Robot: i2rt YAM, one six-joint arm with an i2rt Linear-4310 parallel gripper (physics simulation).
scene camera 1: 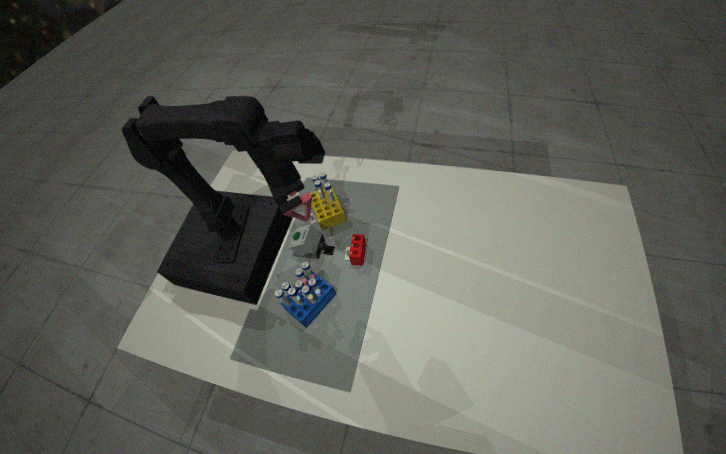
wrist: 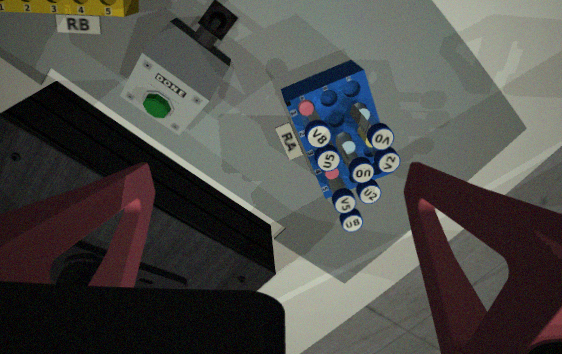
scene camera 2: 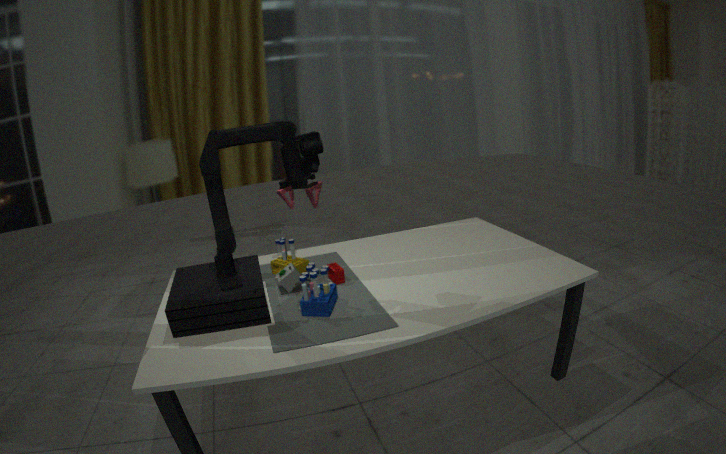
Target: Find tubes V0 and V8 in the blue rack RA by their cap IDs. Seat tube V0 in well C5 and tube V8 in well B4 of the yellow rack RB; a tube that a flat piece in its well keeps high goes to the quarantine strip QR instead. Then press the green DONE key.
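Frame: origin at the arm's base, x right, y ahead, z up, level; metres.
Where they show: gripper, fingertip midpoint: (scene camera 1: pixel 300 206) (wrist: pixel 279 177) (scene camera 2: pixel 303 208); arm's base at its link origin: (scene camera 1: pixel 232 233) (wrist: pixel 94 269) (scene camera 2: pixel 227 276).
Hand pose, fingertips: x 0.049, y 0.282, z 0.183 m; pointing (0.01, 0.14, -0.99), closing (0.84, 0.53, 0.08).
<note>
Each offset is from my fingertips to the top centre of the thing. "spot": to the spot under its first point. Level surfaces: height alone.
Tube V8 {spot: dy -0.021, dx +0.067, dz -0.159 m} (wrist: pixel 318 136) stands in the blue rack RA {dy -0.030, dx +0.123, dz -0.235 m} (scene camera 1: pixel 321 306) (scene camera 2: pixel 316 308) (wrist: pixel 320 81), on the side by the RA label. Tube V0 {spot: dy +0.007, dx +0.115, dz -0.159 m} (wrist: pixel 382 137) stands in the same rack on the side away from the label; its cap ID reads upside down. My gripper (scene camera 2: pixel 303 206) (wrist: pixel 279 177) is open and empty, high above the table. The yellow rack RB {dy -0.020, dx -0.200, dz -0.235 m} (scene camera 1: pixel 333 220) (scene camera 2: pixel 276 268) (wrist: pixel 131 6) holds several capped tubes at one end; wells C5 and B4 are out of the wrist view. The quarantine strip QR {dy +0.097, dx -0.037, dz -0.235 m} (scene camera 1: pixel 357 259) (scene camera 2: pixel 337 274) is red. The green DONE key {dy -0.087, dx -0.062, dz -0.210 m} (scene camera 1: pixel 296 235) (scene camera 2: pixel 282 273) (wrist: pixel 157 105) sits on a grey box.
Other tubes crowd RA: U5 {dy -0.035, dx +0.088, dz -0.160 m} (wrist: pixel 328 160), U0 {spot: dy -0.029, dx +0.121, dz -0.159 m} (wrist: pixel 362 172), V2 {spot: dy -0.009, dx +0.135, dz -0.159 m} (wrist: pixel 387 161), U2 {spot: dy -0.043, dx +0.141, dz -0.159 m} (wrist: pixel 369 192), V5 {spot: dy -0.063, dx +0.126, dz -0.159 m} (wrist: pixel 344 202) and U8 {dy -0.079, dx +0.149, dz -0.160 m} (wrist: pixel 352 221). The grey box {dy -0.065, dx -0.059, dz -0.201 m} (scene camera 1: pixel 307 246) (wrist: pixel 185 65) stands between the two racks. The black arm base (scene camera 1: pixel 208 273) (scene camera 2: pixel 214 313) borders the grey mat {dz -0.285 m} (scene camera 1: pixel 321 364) (scene camera 2: pixel 348 334).
</note>
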